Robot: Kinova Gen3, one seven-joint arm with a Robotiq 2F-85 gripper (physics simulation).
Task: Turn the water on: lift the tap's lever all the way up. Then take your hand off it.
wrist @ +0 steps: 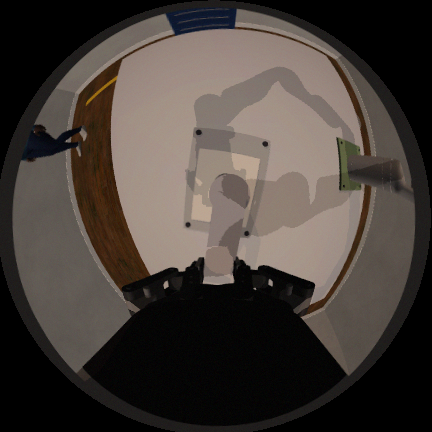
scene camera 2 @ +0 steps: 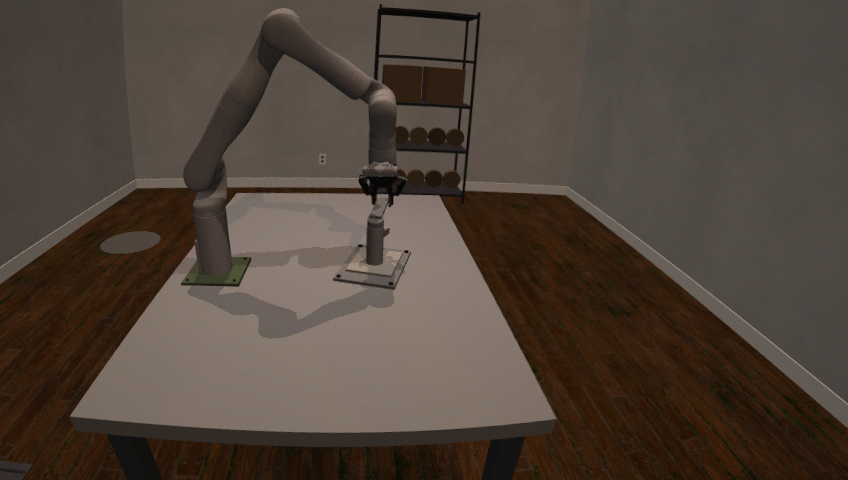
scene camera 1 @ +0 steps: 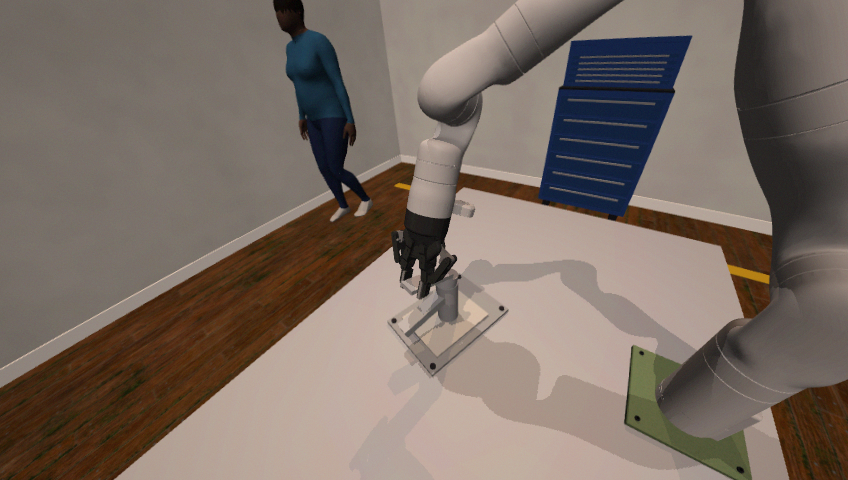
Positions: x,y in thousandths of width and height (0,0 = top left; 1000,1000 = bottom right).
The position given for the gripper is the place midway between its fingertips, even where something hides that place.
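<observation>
So you can picture it, there's a mounting plate (scene camera 1: 584,645), (scene camera 2: 404,574), (wrist: 485,321). And the gripper's there as well, that's the gripper (scene camera 1: 486,609), (scene camera 2: 451,428), (wrist: 503,610).
</observation>
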